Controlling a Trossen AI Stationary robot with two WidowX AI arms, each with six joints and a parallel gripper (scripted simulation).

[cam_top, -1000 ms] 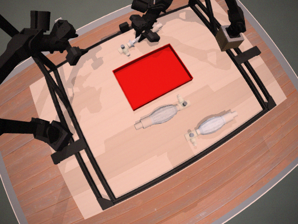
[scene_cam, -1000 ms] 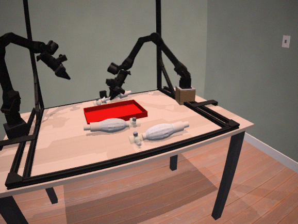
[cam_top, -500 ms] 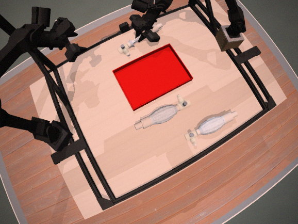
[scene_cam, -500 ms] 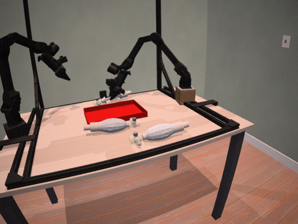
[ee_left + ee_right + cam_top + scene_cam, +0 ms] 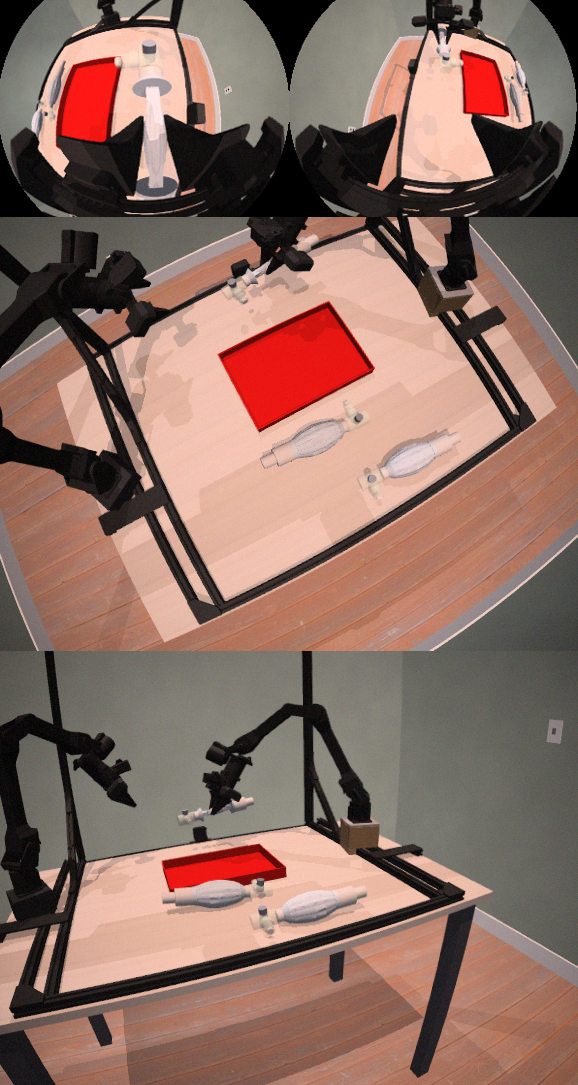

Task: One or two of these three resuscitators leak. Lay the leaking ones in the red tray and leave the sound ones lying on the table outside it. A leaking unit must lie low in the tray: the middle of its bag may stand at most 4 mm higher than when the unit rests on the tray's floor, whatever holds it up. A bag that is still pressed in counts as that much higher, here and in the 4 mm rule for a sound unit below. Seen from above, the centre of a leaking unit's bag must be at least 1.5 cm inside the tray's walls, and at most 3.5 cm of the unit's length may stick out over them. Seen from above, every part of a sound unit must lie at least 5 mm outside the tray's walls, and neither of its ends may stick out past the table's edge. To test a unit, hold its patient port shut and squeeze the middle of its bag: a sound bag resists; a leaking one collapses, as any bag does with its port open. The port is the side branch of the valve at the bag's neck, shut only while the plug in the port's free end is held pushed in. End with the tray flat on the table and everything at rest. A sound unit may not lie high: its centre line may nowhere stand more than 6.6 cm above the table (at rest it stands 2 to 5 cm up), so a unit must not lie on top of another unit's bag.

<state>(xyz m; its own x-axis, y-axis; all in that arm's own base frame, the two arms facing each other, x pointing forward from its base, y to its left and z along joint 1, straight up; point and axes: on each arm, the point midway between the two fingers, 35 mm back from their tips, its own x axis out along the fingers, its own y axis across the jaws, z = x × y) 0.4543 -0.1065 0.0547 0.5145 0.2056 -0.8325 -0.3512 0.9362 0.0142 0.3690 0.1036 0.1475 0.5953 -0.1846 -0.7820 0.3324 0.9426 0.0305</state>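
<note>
My left gripper is now 210 mm short of the red tray, 140 mm above it and 60 mm to the left of it.
</note>
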